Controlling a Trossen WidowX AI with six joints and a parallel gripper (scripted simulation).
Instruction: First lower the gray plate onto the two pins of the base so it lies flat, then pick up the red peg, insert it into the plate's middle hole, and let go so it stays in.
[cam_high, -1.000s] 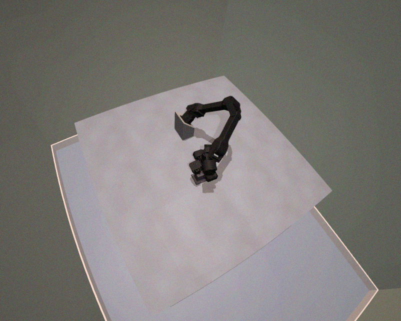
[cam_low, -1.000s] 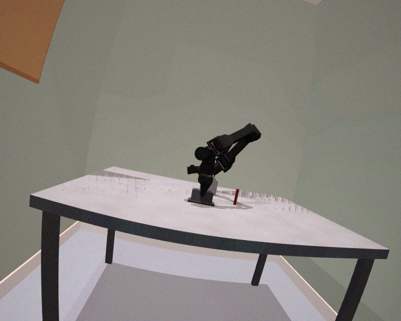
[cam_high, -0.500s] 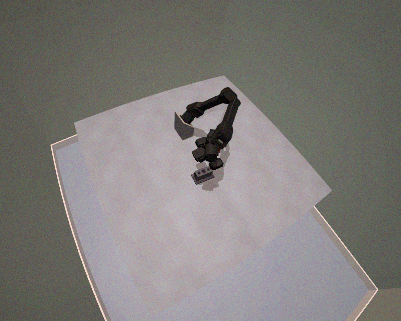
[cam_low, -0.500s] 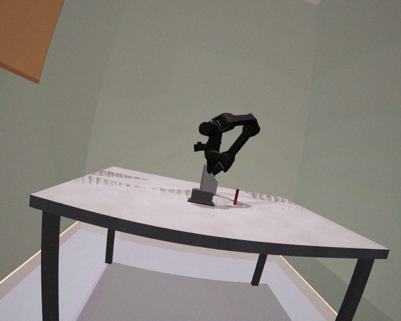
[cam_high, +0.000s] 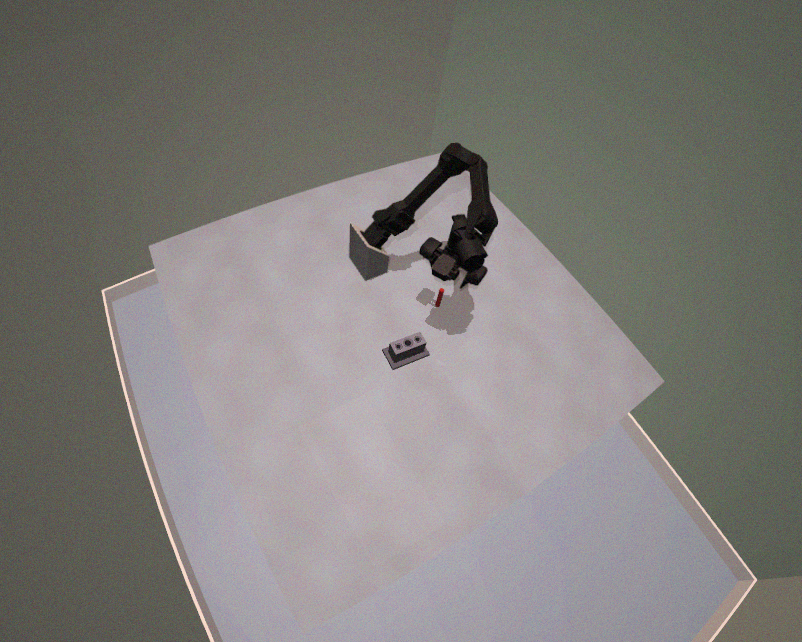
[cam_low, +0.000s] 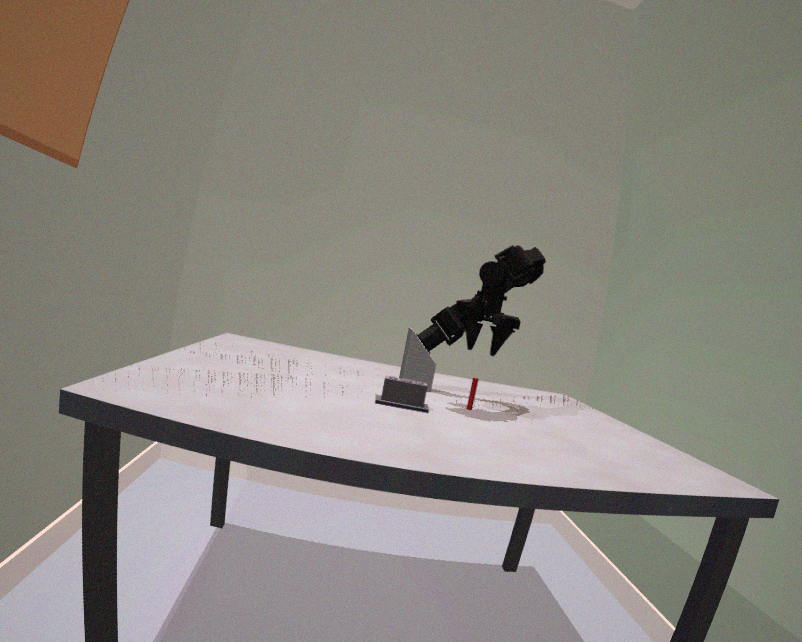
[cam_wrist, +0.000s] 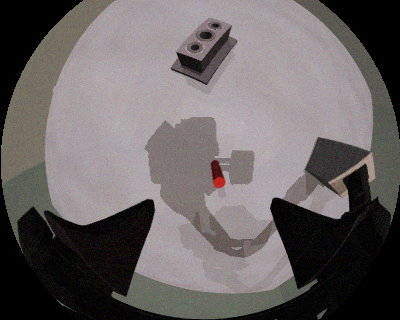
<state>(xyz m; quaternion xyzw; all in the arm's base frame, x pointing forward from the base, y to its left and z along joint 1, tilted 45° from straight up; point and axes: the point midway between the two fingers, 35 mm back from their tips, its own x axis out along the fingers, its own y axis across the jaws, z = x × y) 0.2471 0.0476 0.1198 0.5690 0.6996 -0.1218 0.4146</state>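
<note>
My gripper tip is now 100 mm above the red peg and 10 mm past it. Round my gripper tip: gray plate 170 mm to the right, 100 mm below, 90 mm ahead; dark base 170 mm to the right, 140 mm below, 90 mm ahead.
</note>
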